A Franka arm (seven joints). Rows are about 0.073 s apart.
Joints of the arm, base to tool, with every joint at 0 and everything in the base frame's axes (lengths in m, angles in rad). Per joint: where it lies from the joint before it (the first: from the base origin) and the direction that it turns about. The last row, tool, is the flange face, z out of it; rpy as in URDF.
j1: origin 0.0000 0.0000 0.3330 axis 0 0 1
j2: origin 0.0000 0.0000 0.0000 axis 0 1 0
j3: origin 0.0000 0.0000 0.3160 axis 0 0 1
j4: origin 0.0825 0.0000 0.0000 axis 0 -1 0
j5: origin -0.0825 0.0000 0.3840 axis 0 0 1
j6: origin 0.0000 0.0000 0.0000 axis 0 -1 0
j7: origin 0.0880 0.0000 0.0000 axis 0 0 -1
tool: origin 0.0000 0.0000 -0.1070 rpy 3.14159 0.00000 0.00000
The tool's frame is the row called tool.
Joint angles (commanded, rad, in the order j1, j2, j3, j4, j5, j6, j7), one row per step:
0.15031, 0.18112, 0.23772, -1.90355, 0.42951, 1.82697, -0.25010
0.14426, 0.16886, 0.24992, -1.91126, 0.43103, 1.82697, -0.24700
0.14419, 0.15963, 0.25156, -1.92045, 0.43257, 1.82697, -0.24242
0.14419, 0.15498, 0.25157, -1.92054, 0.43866, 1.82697, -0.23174
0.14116, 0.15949, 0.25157, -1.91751, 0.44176, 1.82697, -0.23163
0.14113, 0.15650, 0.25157, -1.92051, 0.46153, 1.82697, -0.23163
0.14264, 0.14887, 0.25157, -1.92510, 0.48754, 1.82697, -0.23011
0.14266, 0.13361, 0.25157, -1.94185, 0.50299, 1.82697, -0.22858
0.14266, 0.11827, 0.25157, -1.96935, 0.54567, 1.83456, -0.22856
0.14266, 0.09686, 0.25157, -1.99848, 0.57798, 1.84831, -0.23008
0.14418, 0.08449, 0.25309, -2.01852, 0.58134, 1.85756, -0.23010
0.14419, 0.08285, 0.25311, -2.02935, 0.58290, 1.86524, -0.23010
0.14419, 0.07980, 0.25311, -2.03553, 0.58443, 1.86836, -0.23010
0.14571, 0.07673, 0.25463, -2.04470, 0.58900, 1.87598, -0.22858
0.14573, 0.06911, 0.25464, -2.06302, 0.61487, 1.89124, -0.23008
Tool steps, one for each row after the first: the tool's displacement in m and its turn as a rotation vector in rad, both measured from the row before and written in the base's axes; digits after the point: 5 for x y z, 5 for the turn. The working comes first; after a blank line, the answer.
Tool pose at each row, in the base's axes (x y z in m, rotation vector in rad; the steps are taken from these numbers as rounded here):
0.52063, 0.24412, 0.39683, -2.61641, -0.63374, 0.38699
0.51665, 0.24652, 0.40059, -2.61584, -0.63859, 0.38338
0.51360, 0.24666, 0.40169, -2.61814, -0.63427, 0.38533
0.51318, 0.24706, 0.40438, -2.61874, -0.61762, 0.38239
0.51487, 0.24599, 0.40336, -2.61595, -0.61051, 0.38333
0.51378, 0.24717, 0.40434, -2.60115, -0.59640, 0.38299
0.51158, 0.24942, 0.40738, -2.58262, -0.57918, 0.37953
0.50666, 0.24916, 0.40879, -2.57476, -0.56671, 0.38198
0.50018, 0.24990, 0.40681, -2.54746, -0.53118, 0.38723
0.49383, 0.24947, 0.40713, -2.53105, -0.50432, 0.37825
0.48894, 0.24928, 0.40532, -2.53412, -0.50087, 0.37734
0.48740, 0.24837, 0.40181, -2.53628, -0.49434, 0.37930
0.48620, 0.24787, 0.40087, -2.53702, -0.49130, 0.37930
0.48414, 0.24870, 0.39895, -2.53689, -0.48562, 0.37890
0.48137, 0.24844, 0.39645, -2.52368, -0.46005, 0.37185

-0.00398, 0.00240, 0.00376, 0.00110, -0.00313, 0.00284
-0.00305, 0.00014, 0.00110, -0.00230, 0.00145, -0.00283
-0.00042, 0.00040, 0.00269, 0.00173, 0.00118, -0.01225
0.00169, -0.00107, -0.00102, 0.00297, 0.00279, -0.00473
-0.00109, 0.00118, 0.00098, 0.01517, 0.00674, -0.00940
-0.00220, 0.00225, 0.00304, 0.01972, 0.00638, -0.01208
-0.00492, -0.00026, 0.00141, 0.00766, 0.00636, -0.00809
-0.00648, 0.00074, -0.00198, 0.02667, 0.01841, -0.02339
-0.00635, -0.00043, 0.00032, 0.01927, 0.00422, -0.02062
-0.00489, -0.00019, -0.00181, -0.00254, -0.00062, -0.00273
-0.00154, -0.00091, -0.00351, -0.00225, 0.00222, -0.00430
-0.00120, -0.00050, -0.00094, -0.00057, 0.00049, -0.00219
-0.00206, 0.00083, -0.00192, 0.00047, 0.00102, -0.00414
-0.00277, -0.00026, -0.00250, 0.01534, 0.00422, -0.01958

